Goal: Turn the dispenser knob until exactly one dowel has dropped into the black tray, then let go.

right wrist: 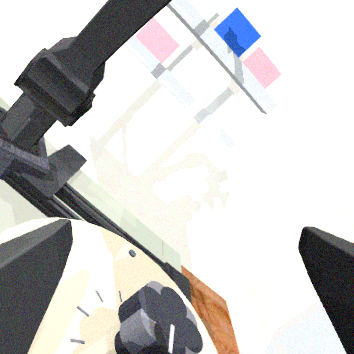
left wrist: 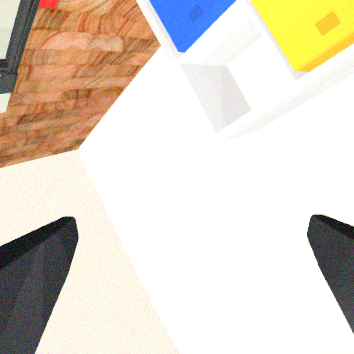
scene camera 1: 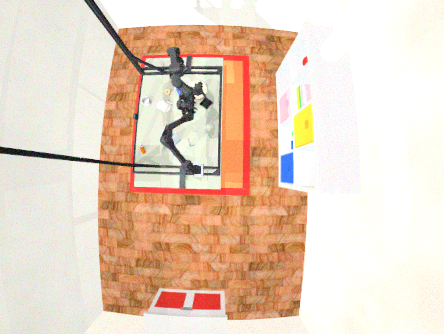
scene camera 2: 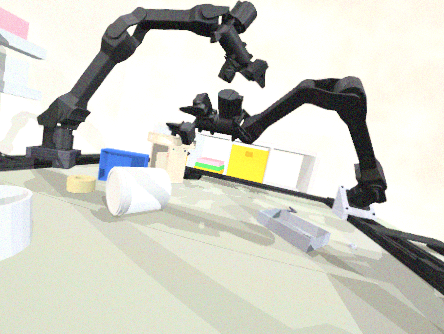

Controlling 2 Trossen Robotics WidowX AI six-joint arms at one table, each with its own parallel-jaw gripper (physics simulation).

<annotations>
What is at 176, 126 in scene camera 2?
My right gripper.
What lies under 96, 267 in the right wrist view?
A dispenser.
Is my right gripper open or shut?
Open.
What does my left gripper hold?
Nothing.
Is my left gripper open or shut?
Open.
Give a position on a grey tray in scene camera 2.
At 306, 236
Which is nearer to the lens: the white cylinder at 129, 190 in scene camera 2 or the blue box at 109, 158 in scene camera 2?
The white cylinder.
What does the blue box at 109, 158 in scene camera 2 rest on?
The table.
</annotations>
